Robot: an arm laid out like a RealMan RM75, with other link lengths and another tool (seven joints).
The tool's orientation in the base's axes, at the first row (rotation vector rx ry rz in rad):
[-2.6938, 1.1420, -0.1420]
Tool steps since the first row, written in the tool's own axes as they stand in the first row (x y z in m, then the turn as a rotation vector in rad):
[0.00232, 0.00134, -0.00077, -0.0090, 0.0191, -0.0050]
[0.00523, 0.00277, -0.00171, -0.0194, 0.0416, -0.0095]
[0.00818, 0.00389, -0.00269, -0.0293, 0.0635, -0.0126]
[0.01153, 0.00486, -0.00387, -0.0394, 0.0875, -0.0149]
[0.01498, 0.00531, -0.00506, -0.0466, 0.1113, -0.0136]
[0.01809, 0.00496, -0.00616, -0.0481, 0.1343, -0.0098]
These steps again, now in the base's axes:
[0.00054, -0.00270, 0.00045, -0.0205, -0.0072, 0.0004]
[0.00141, -0.00590, 0.00105, -0.0442, -0.0157, -0.0005]
[0.00251, -0.00894, 0.00177, -0.0669, -0.0239, -0.0026]
[0.00396, -0.01219, 0.00271, -0.0911, -0.0332, -0.0060]
[0.00584, -0.01516, 0.00379, -0.1125, -0.0440, -0.0128]
[0.00805, -0.01733, 0.00496, -0.1289, -0.0579, -0.0218]

